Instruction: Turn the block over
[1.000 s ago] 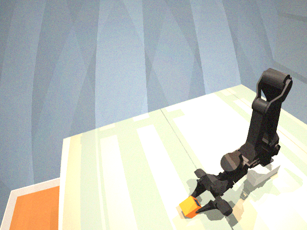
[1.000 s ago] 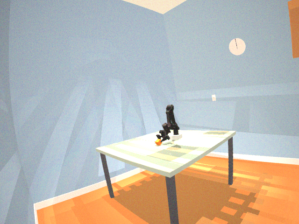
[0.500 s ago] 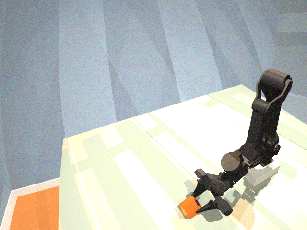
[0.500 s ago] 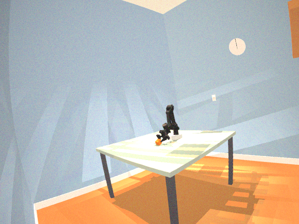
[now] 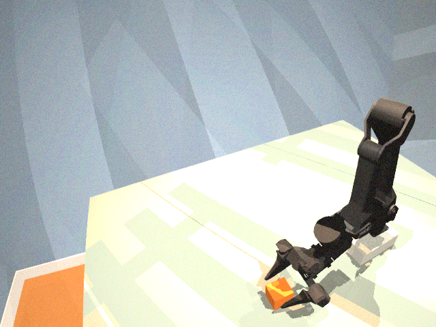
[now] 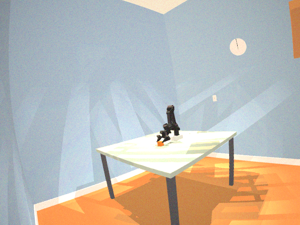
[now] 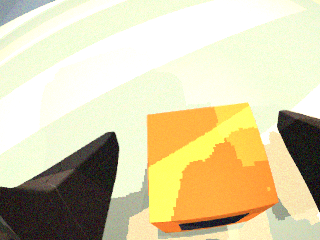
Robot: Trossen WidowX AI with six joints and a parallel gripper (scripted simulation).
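The orange block lies 30 mm behind my gripper tip and 20 mm below it.
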